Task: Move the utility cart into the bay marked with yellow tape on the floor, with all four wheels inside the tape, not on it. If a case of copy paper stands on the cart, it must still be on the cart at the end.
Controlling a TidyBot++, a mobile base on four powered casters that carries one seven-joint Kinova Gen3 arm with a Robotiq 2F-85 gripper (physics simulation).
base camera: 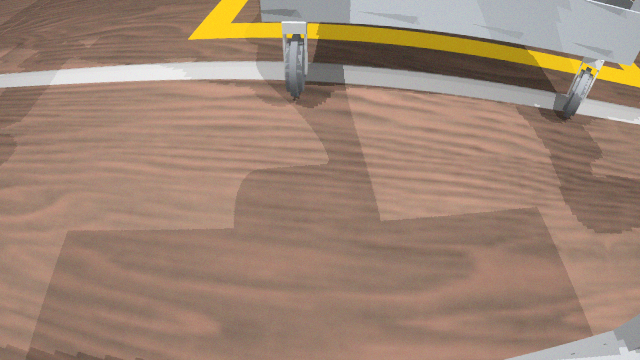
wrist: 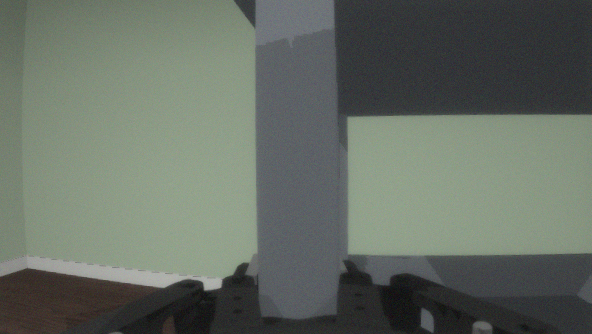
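The grey utility cart shows in part at the top of the base view. Its near left wheel and near right wheel stand outside the yellow tape, on the near side. Both touch the floor near the near edge of a white stripe. The tape's near side runs beneath the cart's near edge in the view. The far wheels are hidden. My gripper is shut on the cart's upright post, which rises between its fingers. A case of copy paper does not show in either view.
The white stripe crosses the wood floor in front of the tape. A pale green wall with a white baseboard stands beyond the post. A light grey part shows at the base view's lower right corner.
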